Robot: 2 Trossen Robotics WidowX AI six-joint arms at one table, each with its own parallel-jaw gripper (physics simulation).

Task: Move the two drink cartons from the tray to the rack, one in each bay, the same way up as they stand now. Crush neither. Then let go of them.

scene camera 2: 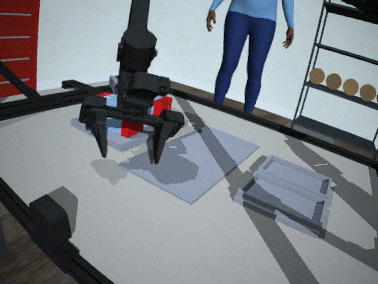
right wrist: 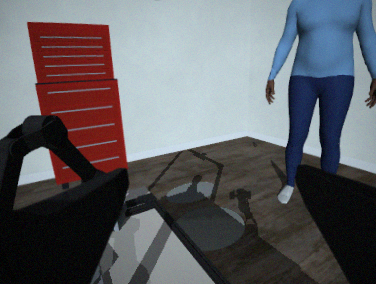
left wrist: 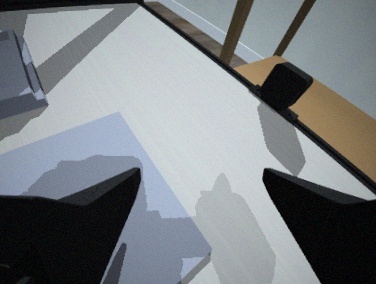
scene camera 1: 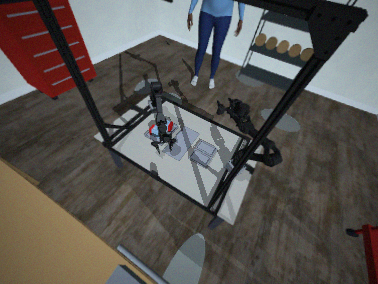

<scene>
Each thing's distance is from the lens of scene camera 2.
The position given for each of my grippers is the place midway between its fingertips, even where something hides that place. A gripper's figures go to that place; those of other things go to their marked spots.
my left gripper (scene camera 2: pixel 131 160): 46 cm
flat grey mat (scene camera 2: pixel 190 165): 54 cm
</scene>
